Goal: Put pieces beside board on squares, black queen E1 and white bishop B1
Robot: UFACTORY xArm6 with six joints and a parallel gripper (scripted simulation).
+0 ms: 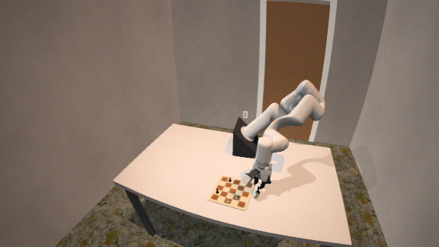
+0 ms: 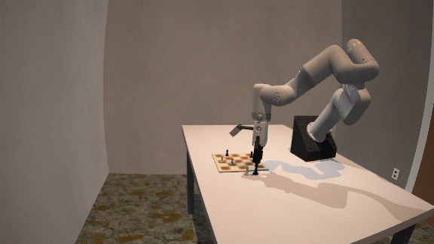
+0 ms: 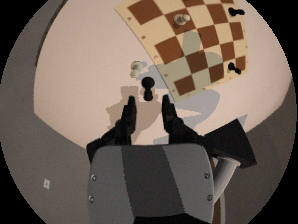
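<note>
Now: the black queen 50 mm below my hand. The rest, counted from my hand: chessboard: 20 mm ahead, 140 mm to the right, 80 mm below; white bishop: 40 mm ahead, 60 mm below.
</note>
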